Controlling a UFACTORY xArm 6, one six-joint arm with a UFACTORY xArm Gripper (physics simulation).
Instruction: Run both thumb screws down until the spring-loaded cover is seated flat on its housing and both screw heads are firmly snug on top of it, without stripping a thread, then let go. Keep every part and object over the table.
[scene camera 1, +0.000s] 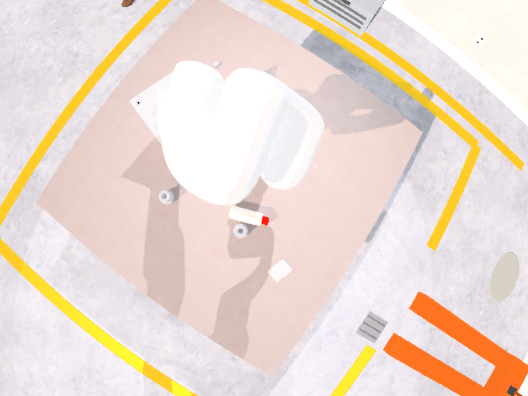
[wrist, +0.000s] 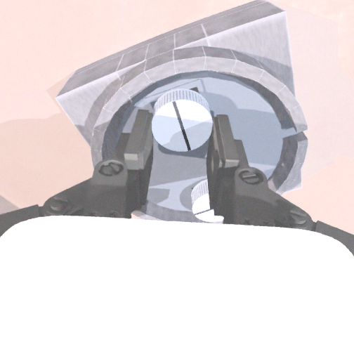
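In the wrist view, a knurled silver thumb screw (wrist: 182, 125) with a dark slot stands between the fingers of my gripper (wrist: 180, 136), which is shut on its head. A second thumb screw (wrist: 201, 202) shows lower down, partly hidden by the right finger and the white gripper body. Both are on the round blue-grey cover (wrist: 250, 112), inside the raised ring of the grey housing (wrist: 200, 64), which has a square base. Whether the cover is flat on the housing cannot be told. In the scene view, the white arm hides the cover, the screws and my gripper.
On the pinkish table (scene camera 1: 100, 200) are two small grey round parts (scene camera 1: 166, 196) (scene camera 1: 240, 230), a cream stick with a red end (scene camera 1: 245, 215) and a white square (scene camera 1: 280, 270). Yellow floor lines and an orange forked object (scene camera 1: 450, 320) lie beyond the table.
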